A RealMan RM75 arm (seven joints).
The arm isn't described. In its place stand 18 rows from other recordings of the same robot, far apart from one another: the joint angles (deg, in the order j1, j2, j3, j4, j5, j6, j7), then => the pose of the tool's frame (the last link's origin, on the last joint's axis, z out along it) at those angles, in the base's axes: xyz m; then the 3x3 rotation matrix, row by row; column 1 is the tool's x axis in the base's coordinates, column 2 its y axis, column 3 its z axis.
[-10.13, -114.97, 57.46, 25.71, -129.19, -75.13, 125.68] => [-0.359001 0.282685 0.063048], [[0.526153 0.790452 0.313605], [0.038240 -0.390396 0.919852], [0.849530 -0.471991 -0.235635]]
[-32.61, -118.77, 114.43, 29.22, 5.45, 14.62, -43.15] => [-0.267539 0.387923 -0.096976], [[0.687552 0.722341 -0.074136], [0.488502 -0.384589 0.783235], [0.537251 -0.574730 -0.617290]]
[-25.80, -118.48, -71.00, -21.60, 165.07, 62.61, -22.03] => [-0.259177 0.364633 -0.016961], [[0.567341 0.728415 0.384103], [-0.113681 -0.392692 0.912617], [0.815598 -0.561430 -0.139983]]
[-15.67, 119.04, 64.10, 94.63, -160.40, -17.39, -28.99] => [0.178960 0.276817 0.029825], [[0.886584 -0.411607 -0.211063], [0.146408 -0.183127 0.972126], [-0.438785 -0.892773 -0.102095]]
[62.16, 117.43, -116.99, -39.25, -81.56, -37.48, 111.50] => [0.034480 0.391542 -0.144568], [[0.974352 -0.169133 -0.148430], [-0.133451 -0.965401 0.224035], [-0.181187 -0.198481 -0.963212]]
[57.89, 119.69, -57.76, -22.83, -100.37, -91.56, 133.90] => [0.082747 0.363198 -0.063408], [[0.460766 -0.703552 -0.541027], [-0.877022 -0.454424 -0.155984], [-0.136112 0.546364 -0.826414]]
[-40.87, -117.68, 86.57, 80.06, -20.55, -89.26, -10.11] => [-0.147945 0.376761 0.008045], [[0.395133 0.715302 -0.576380], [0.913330 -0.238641 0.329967], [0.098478 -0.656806 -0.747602]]
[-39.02, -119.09, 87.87, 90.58, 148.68, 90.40, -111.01] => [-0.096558 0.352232 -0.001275], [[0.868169 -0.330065 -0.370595], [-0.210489 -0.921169 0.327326], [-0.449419 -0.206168 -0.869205]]
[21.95, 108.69, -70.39, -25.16, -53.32, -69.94, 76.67] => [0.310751 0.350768 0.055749], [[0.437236 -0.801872 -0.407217], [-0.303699 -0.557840 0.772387], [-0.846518 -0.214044 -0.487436]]
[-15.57, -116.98, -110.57, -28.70, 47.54, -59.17, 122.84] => [-0.332645 0.329582 0.019095], [[0.548563 0.799168 0.245782], [0.186087 -0.403282 0.895955], [0.815138 -0.445751 -0.369940]]
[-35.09, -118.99, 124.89, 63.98, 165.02, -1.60, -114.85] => [-0.068535 0.369431 -0.116380], [[0.601651 -0.723196 0.339122], [-0.688529 -0.254345 0.679144], [-0.404901 -0.642103 -0.650968]]
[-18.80, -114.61, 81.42, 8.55, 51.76, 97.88, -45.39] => [-0.291864 0.237756 -0.024030], [[0.531406 0.494141 0.688064], [0.145705 -0.853454 0.500386], [0.834492 -0.165654 -0.525530]]
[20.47, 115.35, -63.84, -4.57, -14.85, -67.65, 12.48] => [0.393470 0.306094 0.054137], [[0.778311 -0.627756 0.012446], [0.017359 0.041329 0.998995], [-0.627639 -0.777313 0.043064]]
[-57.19, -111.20, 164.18, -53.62, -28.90, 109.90, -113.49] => [-0.201125 0.398322 0.148706], [[0.469156 0.772053 0.428750], [0.565742 -0.635546 0.525374], [0.678107 -0.003920 -0.734953]]
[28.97, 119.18, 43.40, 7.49, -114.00, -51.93, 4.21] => [0.356729 0.349995 -0.017400], [[0.698518 -0.702340 0.137080], [-0.166810 0.026470 0.985634], [-0.695878 -0.711349 -0.098668]]
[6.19, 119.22, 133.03, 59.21, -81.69, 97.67, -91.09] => [0.275018 0.255023 0.090307], [[0.558870 -0.576037 -0.596528], [-0.198798 -0.791444 0.578010], [-0.805074 -0.204443 -0.556829]]
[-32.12, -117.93, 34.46, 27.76, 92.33, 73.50, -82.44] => [-0.271144 0.379280 0.027919], [[0.458255 0.777430 0.430819], [0.333319 -0.599649 0.727543], [0.823954 -0.189800 -0.533925]]
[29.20, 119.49, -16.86, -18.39, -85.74, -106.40, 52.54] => [0.249707 0.311573 0.054804], [[0.321505 -0.518504 -0.792331], [0.247676 -0.761578 0.598878], [-0.913943 -0.388784 -0.116430]]
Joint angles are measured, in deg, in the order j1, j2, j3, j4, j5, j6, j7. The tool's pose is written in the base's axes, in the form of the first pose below.
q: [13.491, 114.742, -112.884, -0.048, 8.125, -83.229, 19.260]
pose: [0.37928 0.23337 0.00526], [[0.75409 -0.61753 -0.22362], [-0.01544 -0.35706 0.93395], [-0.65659 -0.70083 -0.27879]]
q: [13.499, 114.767, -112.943, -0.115, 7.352, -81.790, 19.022]
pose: [0.38153 0.23321 0.00184], [[0.76332 -0.61207 -0.20666], [-0.03880 -0.36275 0.93108], [-0.64485 -0.70270 -0.30064]]
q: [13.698, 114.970, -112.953, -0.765, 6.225, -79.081, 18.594]
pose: [0.38283 0.23567 -0.00494], [[0.77498 -0.60456 -0.18417], [-0.07075 -0.37258 0.92530], [-0.62802 -0.70405 -0.33152]]
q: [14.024, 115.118, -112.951, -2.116, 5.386, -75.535, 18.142]
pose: [0.38331 0.24129 -0.01160], [[0.78625 -0.59701 -0.15933], [-0.10135 -0.37896 0.91985], [-0.60954 -0.70708 -0.35846]]
